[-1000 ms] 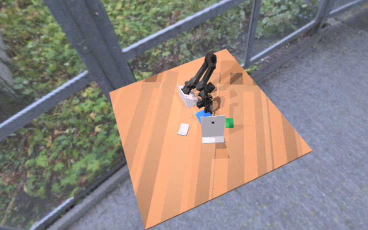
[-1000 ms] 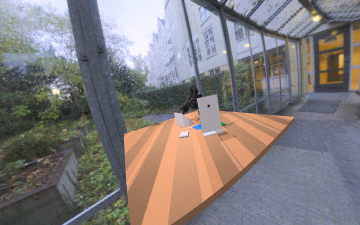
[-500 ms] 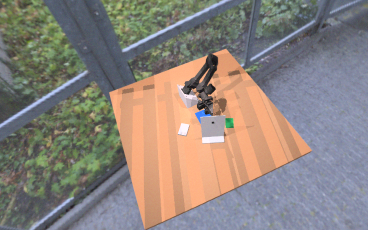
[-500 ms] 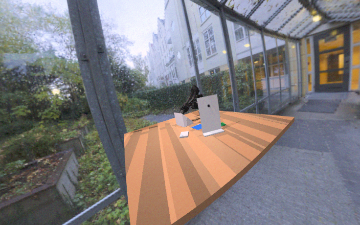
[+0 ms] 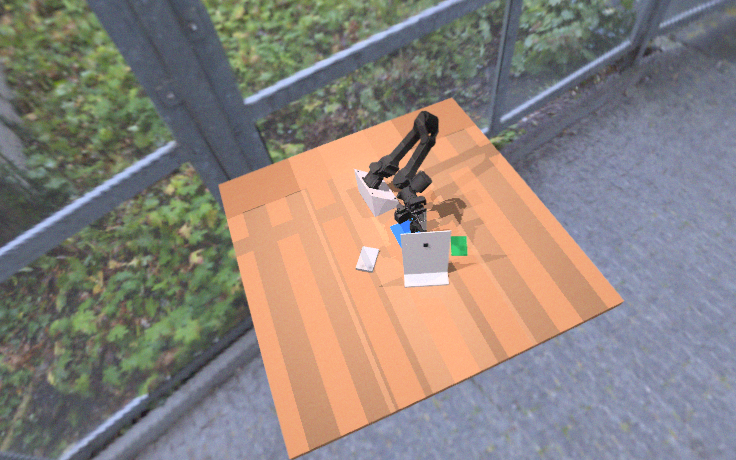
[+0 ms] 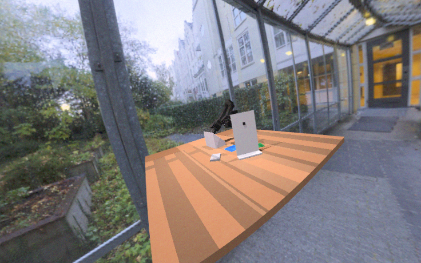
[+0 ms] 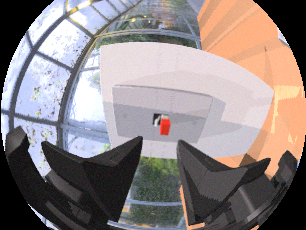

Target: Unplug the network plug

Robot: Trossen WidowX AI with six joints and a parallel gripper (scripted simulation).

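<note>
My gripper tip is now 30 mm short of the network plug and 20 mm to the left of it. Round my gripper tip: green square 230 mm below, 160 mm to the left; grey panel 90 mm below, 50 mm ahead, 30 mm to the right; blue marked square 230 mm below, 170 mm behind, 30 mm to the left.
</note>
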